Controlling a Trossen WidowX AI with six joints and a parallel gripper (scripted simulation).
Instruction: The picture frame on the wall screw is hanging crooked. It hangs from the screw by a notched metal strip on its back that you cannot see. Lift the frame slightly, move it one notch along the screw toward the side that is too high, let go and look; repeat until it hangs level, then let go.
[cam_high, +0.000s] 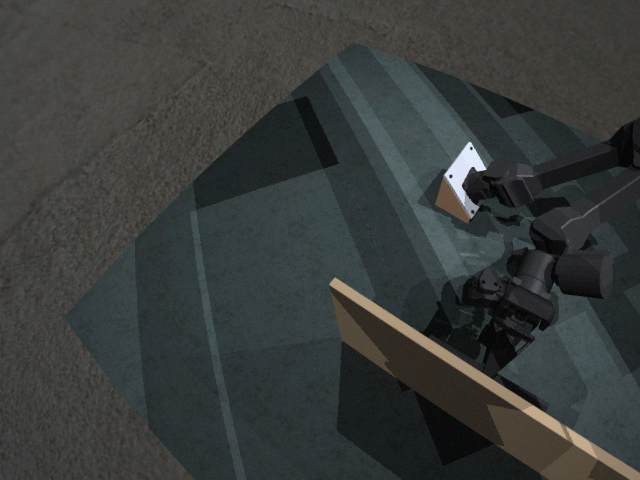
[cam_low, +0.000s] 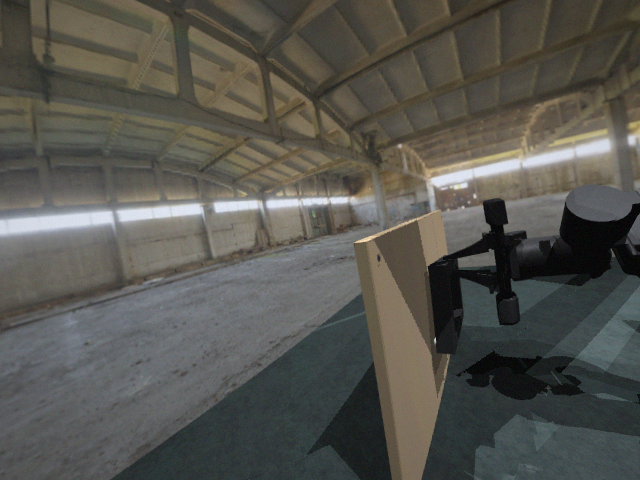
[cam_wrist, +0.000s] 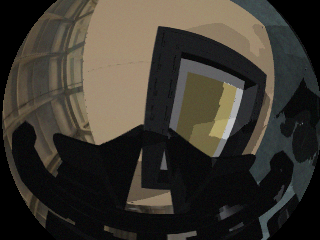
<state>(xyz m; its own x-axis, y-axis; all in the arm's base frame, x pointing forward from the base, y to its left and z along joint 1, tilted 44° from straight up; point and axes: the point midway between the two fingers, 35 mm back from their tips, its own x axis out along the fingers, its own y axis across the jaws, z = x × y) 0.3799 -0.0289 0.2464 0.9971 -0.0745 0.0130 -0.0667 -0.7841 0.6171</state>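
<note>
Right now my gripper tip is 50 mm above the picture frame and 10 mm short of it. Also, from my gripper tip: tan wall board 70 mm below, 20 mm ahead, 10 mm to the left.
</note>
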